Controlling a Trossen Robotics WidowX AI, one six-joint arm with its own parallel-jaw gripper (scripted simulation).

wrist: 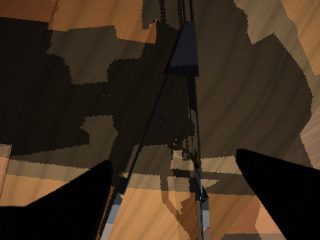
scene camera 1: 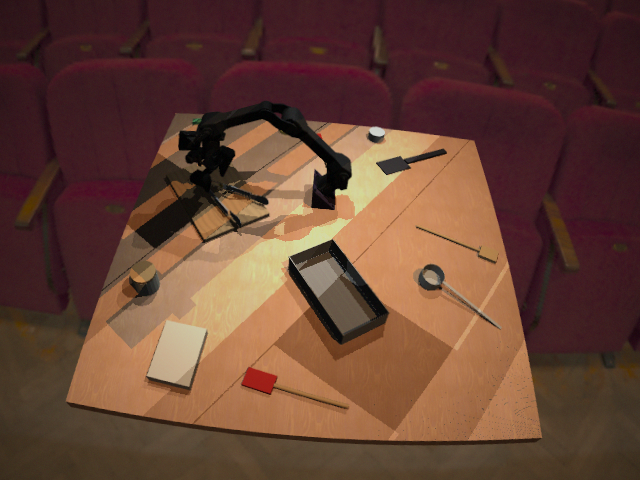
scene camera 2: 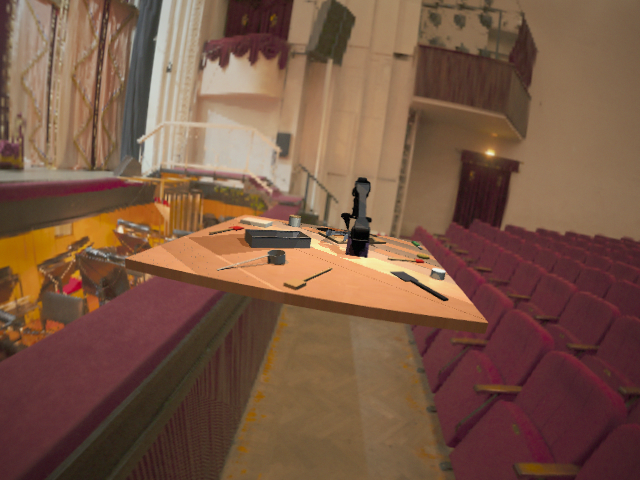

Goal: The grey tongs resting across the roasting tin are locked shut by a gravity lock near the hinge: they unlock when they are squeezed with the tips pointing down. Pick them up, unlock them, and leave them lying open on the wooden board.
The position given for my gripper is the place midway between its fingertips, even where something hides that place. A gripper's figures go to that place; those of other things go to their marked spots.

Labels:
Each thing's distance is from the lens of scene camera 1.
my gripper (scene camera 1: 214, 184): 167 cm
white block (scene camera 1: 177, 355): 131 cm
red spatula (scene camera 1: 264, 382): 127 cm

